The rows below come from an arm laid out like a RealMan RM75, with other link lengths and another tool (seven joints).
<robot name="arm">
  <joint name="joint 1" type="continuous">
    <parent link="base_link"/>
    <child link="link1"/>
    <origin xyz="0 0 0.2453" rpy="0 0 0"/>
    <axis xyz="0 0 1"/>
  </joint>
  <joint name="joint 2" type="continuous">
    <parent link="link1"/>
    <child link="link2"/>
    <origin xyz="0 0 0" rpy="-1.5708 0 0"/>
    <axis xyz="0 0 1"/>
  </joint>
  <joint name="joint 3" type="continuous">
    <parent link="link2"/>
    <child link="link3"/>
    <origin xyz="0 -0.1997 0" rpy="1.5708 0 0"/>
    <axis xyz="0 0 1"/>
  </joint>
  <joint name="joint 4" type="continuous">
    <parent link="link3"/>
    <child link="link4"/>
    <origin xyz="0 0 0" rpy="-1.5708 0 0"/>
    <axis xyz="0 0 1"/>
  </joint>
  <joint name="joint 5" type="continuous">
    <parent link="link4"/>
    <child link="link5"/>
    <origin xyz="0 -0.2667 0" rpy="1.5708 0 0"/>
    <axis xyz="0 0 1"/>
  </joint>
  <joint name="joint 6" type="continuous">
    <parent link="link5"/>
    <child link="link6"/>
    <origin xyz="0 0 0" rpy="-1.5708 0 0"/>
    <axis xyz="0 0 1"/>
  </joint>
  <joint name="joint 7" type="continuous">
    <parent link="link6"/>
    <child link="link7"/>
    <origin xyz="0 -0.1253 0" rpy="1.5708 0 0"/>
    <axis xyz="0 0 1"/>
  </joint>
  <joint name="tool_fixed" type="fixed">
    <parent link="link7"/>
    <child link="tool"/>
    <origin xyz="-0.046 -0.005 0.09" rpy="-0.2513 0 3.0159"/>
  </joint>
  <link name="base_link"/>
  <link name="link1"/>
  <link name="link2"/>
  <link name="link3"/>
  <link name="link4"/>
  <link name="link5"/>
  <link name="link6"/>
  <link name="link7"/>
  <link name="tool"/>
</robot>
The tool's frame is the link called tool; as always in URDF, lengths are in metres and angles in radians. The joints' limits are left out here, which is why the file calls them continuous.
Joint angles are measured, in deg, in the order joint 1, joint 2, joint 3, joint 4, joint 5, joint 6, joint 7. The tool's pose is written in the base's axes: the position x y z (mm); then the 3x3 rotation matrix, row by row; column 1 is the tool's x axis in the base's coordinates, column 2 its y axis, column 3 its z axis. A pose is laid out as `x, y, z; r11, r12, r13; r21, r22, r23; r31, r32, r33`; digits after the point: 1 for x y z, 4 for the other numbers.
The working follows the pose.
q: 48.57 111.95 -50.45 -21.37 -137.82 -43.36 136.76
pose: 285.8, 535.4, -10.5; -0.5208, 0.6939, 0.4973; 0.7803, 0.1505, 0.6070; 0.3463, 0.7042, -0.6198
Where each joint sits with the arm in this pose, in the base's axes (m; each line is computed from the numbers above, not from the rounded line before):
joint 1: 0.0000 0.0000 0.2453
joint 2: 0.0000 0.0000 0.2453
joint 3: 0.1226 0.1389 0.1707
joint 4: 0.1226 0.1389 0.1707
joint 5: 0.2341 0.3785 0.1352
joint 6: 0.2341 0.3785 0.1352
joint 7: 0.2729 0.4475 0.0380
the tool: 0.2858 0.5354 -0.0105

